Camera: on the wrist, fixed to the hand. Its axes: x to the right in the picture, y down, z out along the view.
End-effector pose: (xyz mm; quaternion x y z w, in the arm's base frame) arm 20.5 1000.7 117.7 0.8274 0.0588 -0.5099 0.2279
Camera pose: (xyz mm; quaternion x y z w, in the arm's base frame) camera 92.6 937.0 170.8 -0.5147 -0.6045 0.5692 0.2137
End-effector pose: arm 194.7 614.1 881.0 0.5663 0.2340 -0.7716 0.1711
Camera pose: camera 287.7 561.5 855.4 -0.1907 -0.5408 0.7011 0.4238
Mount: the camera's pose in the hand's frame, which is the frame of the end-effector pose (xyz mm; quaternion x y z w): -3.5 97.2 -51.0 0.0194 -0.0582 -0.7086 0.7030
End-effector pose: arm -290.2 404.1 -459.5 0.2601 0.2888 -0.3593 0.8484
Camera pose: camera -233.8 497.8 -470.0 -0.0262 0.3310 -0.8745 0.3536
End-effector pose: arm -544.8 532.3 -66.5 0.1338 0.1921 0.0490 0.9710
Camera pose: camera -572.0 637.3 -83.6 -0.0204 0.1743 -0.6651 0.7259
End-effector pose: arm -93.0 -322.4 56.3 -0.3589 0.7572 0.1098 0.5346
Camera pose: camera -193.9 -279.1 58.9 -0.7721 0.2490 -0.2954 0.5046
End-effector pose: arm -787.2 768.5 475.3 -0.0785 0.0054 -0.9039 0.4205
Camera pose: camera -718.6 705.5 417.1 0.1035 0.0938 0.9289 0.3430
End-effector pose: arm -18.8 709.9 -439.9 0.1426 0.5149 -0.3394 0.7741
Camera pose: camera 10.0 811.2 -471.2 -0.2694 0.4114 -0.8054 0.3309
